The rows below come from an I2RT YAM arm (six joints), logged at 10 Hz.
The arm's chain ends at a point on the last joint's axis. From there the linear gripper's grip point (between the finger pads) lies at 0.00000 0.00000 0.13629 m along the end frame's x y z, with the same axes.
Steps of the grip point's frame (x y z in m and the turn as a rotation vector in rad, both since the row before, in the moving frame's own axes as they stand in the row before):
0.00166, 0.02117, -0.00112, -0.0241, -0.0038, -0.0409
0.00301, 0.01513, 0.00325, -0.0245, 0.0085, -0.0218
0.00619, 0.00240, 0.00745, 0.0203, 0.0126, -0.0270
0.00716, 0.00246, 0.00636, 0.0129, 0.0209, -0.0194
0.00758, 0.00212, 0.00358, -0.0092, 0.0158, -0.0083
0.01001, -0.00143, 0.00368, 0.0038, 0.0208, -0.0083
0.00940, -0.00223, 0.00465, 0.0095, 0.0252, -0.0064
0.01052, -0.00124, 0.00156, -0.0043, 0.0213, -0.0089
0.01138, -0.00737, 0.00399, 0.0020, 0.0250, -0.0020
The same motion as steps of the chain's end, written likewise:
0.00211, 0.01788, -0.00108, -0.0241, -0.0038, -0.0409
0.00182, 0.01180, 0.00330, -0.0245, 0.0085, -0.0218
0.00451, 0.00519, 0.00749, 0.0203, 0.0126, -0.0270
0.00433, 0.00425, 0.00640, 0.0129, 0.0209, -0.0194
0.00542, 0.00088, 0.00360, -0.0092, 0.0158, -0.0083
0.00718, -0.00090, 0.00371, 0.0038, 0.0208, -0.0083
0.00597, -0.00092, 0.00470, 0.0095, 0.0252, -0.0064
0.00761, -0.00181, 0.00159, -0.0043, 0.0213, -0.0089
0.00797, -0.00709, 0.00403, 0.0020, 0.0250, -0.0020

